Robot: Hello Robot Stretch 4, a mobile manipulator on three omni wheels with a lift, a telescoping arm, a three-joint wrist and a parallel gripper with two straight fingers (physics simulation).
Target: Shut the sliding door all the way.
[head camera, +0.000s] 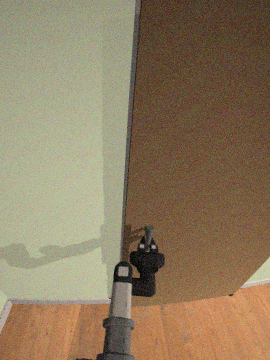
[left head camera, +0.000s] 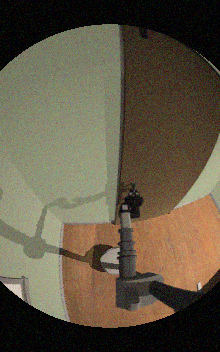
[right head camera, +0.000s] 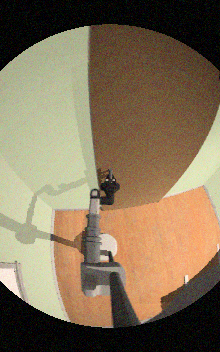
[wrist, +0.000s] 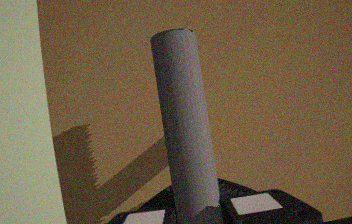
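Where they show: gripper, fingertip midpoint: point(left head camera: 131, 187); robot's base, link origin: point(left head camera: 115, 259) point(right head camera: 102, 245).
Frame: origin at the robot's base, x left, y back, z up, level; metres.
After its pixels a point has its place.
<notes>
The brown sliding door point(head camera: 200, 150) @[x -0.241, y -0.616, z 1.354 m] point(left head camera: 165, 110) @[x -0.237, y -0.615, z 1.531 m] point(right head camera: 145, 100) @[x -0.279, y -0.620, z 1.493 m] point(wrist: 280, 100) @[x -0.192, y -0.611, z 0.999 m] fills the right part of the head view. Its left edge lies along the pale green wall point(head camera: 50, 125) @[x 0.267, y -0.618, z 1.398 m] point(left head camera: 60, 125) @[x 0.348, y -0.609, z 1.438 m] point(right head camera: 45, 125) @[x 0.297, y -0.615, z 1.374 m] point(wrist: 20, 100) @[x 0.057, y -0.641, z 1.039 m], with a thin grey strip at the edge and no visible gap to the room behind. The door's grey round bar handle point(head camera: 148, 231) @[x -0.097, y -0.534, z 1.030 m] point(wrist: 185, 115) @[x -0.104, y -0.531, z 1.000 m] stands upright near that edge. My gripper point(head camera: 148, 244) point(left head camera: 133, 192) point(right head camera: 110, 178) @[x -0.106, y -0.583, z 0.939 m] point(wrist: 196, 196) @[x -0.106, y -0.583, z 0.939 m] is shut on the handle, one finger on each side. The handle's lower part is hidden by the gripper.
My arm point(head camera: 120, 305) @[x -0.006, y -0.261, z 1.046 m] point(left head camera: 127, 250) @[x -0.003, y -0.113, z 1.064 m] point(right head camera: 93, 240) @[x -0.014, y -0.093, z 1.055 m] reaches over the wooden floor point(head camera: 200, 330) @[x -0.655, y -0.440, z -0.027 m] point(left head camera: 170, 245) @[x -0.919, y -0.072, z -0.028 m] point(right head camera: 155, 240) @[x -0.853, y 0.016, z -0.027 m] toward the door. A side wall with a framed pale panel point(left head camera: 14, 287) point(right head camera: 7, 280) stands at the left. Green wall also shows right of the door.
</notes>
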